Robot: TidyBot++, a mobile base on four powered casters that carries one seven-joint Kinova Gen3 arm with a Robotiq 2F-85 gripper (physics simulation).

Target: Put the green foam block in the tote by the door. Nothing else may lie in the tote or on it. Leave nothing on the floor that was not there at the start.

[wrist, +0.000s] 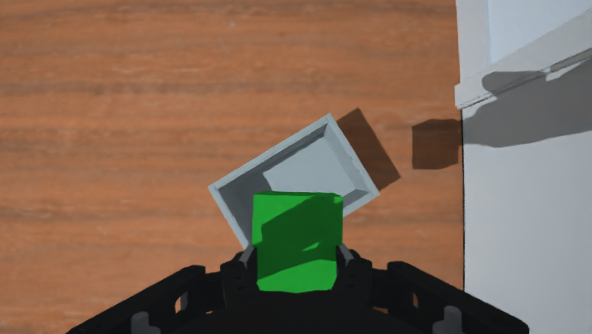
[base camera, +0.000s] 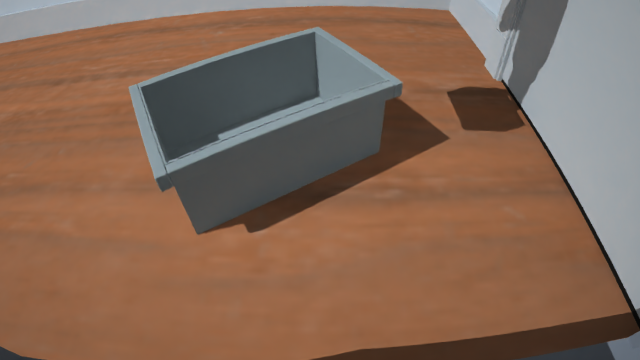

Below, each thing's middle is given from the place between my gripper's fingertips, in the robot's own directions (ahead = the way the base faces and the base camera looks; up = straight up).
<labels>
The green foam block (wrist: 296, 233) is 10 mm below my hand. Also, from my hand: grey tote (base camera: 233, 132): 30 mm ahead, 10 mm to the left, 370 mm below.
</labels>
